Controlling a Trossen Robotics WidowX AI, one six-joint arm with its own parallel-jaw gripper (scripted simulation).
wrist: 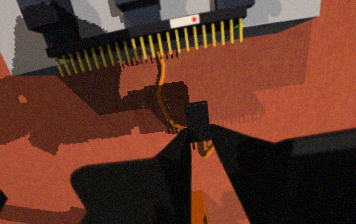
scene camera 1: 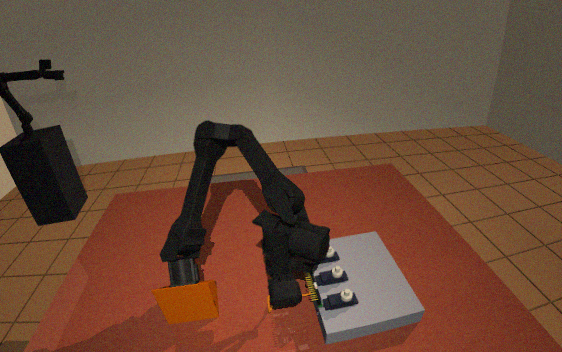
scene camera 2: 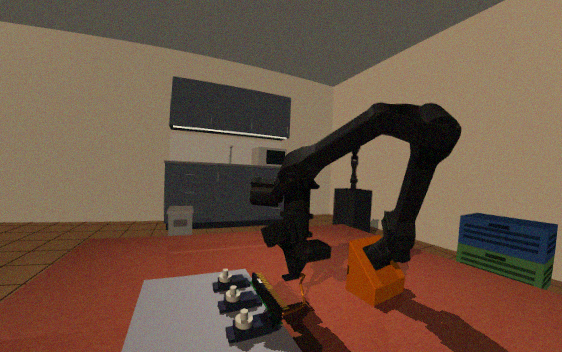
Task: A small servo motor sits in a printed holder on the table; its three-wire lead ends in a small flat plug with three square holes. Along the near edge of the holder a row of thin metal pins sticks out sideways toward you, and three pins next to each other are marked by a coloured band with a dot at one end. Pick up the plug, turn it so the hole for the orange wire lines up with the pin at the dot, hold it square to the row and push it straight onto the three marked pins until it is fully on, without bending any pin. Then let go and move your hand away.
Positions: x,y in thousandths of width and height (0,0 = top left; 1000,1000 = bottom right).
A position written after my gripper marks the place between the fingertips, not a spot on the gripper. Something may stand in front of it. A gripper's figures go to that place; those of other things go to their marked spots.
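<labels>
My gripper (scene camera 1: 501,828) is 71 cm from the lens. I also see a grey holder (scene camera 1: 688,857), and the holder is 74 cm from the lens.
</labels>
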